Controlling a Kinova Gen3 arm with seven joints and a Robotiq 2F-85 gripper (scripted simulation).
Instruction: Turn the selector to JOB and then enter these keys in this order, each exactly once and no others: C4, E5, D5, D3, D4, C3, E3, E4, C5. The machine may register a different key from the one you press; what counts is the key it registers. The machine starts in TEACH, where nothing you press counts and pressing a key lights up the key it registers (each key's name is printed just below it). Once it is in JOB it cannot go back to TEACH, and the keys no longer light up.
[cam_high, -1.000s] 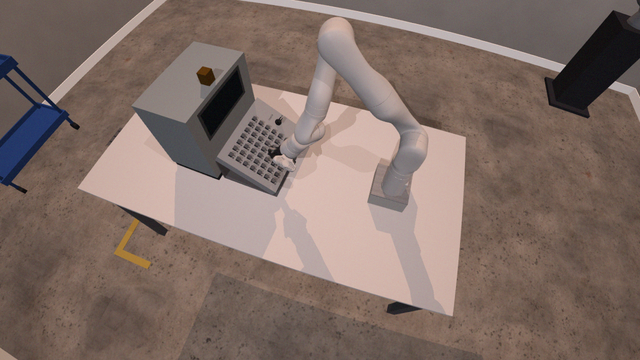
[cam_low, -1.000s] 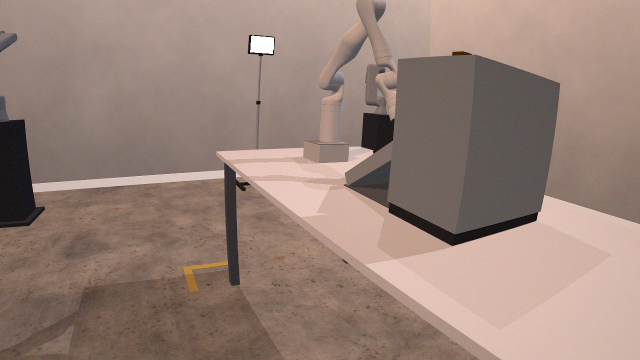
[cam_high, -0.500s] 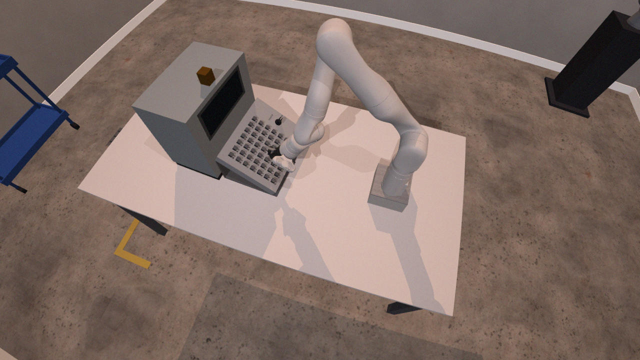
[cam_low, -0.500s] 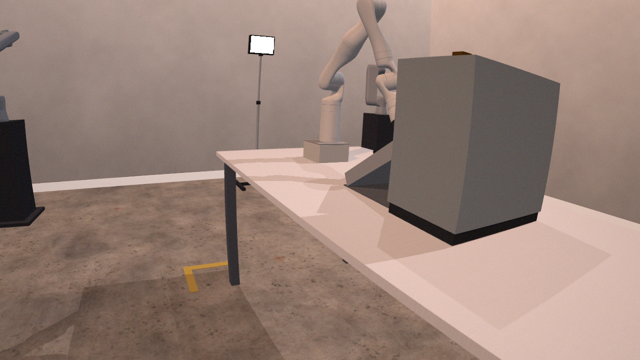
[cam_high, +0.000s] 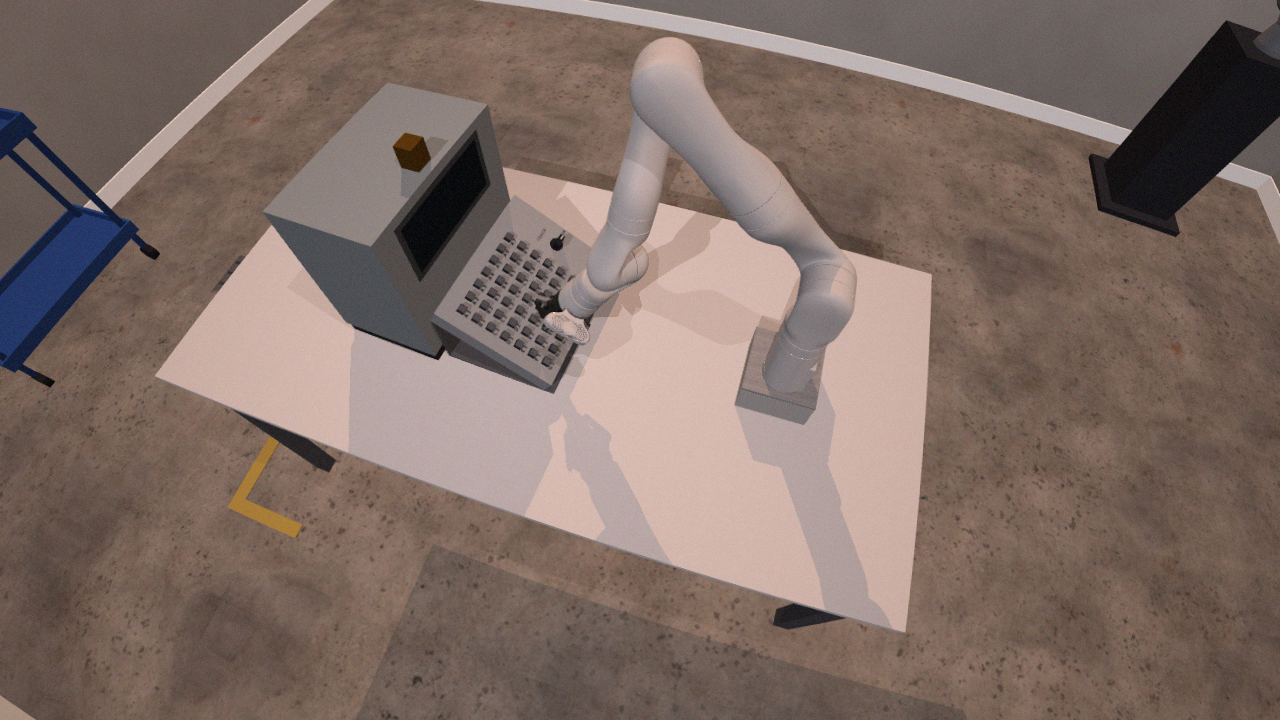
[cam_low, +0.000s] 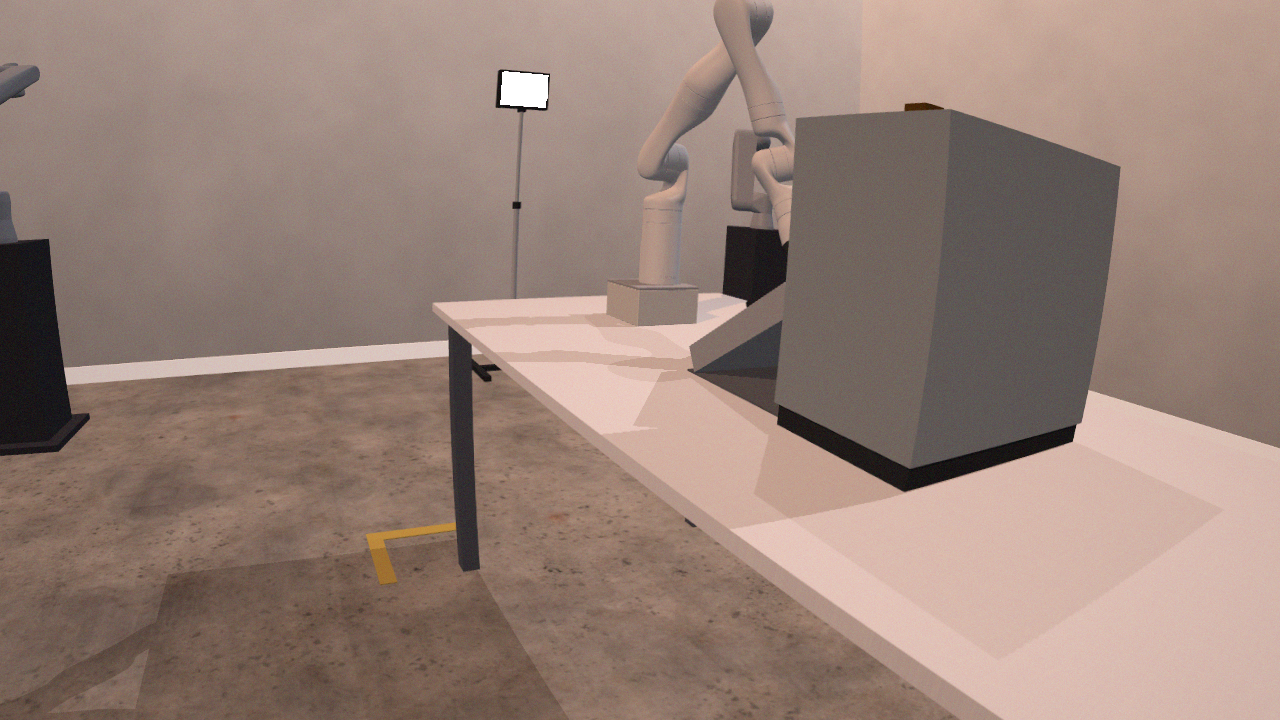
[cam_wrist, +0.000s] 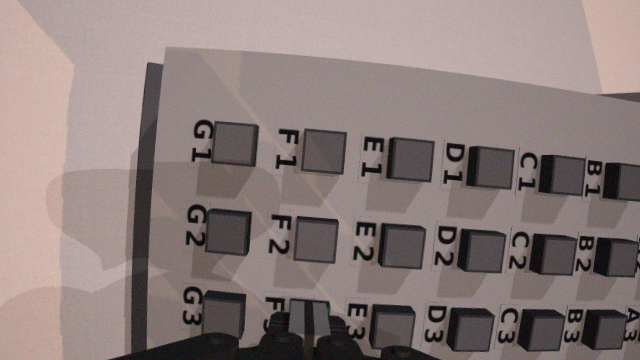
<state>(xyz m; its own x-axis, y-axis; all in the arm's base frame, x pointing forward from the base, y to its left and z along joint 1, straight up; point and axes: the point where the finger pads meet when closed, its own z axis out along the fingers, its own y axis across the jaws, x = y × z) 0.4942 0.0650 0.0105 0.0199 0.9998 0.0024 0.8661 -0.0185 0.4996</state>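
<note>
My gripper is now 4 cm short of the key E3. From my hand the other things lie so: key E5 (7 cm to the right, 4 cm ahead); key D3 (7 cm ahead, 2 cm above); key D5 (7 cm to the right, 7 cm ahead, 2 cm above).
</note>
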